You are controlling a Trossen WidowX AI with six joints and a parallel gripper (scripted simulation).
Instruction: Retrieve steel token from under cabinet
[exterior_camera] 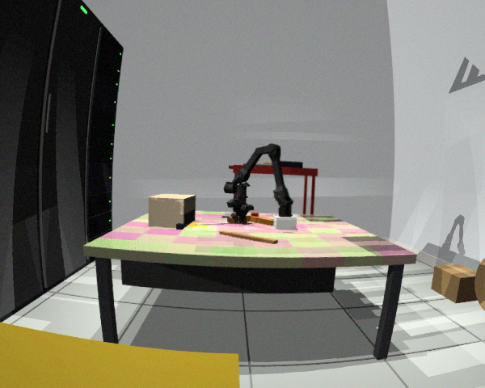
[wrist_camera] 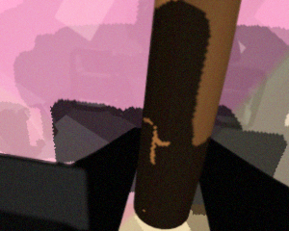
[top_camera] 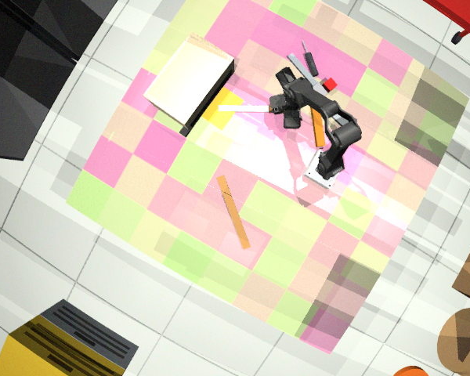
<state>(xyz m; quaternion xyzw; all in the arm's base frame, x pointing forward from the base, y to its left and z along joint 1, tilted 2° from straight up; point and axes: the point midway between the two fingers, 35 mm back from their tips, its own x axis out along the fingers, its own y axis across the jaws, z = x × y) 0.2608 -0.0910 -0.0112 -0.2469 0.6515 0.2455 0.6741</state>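
Now: gripper tip 16 cm to the left of the grey tool and 1 cm short of it. The rest, counted from my gripper tip: orange bar (11 cm behind, 5 cm to the right, 1 cm above); grey bar (15 cm behind, 12 cm to the right); red cube (19 cm to the right, 6 cm behind, 1 cm above).
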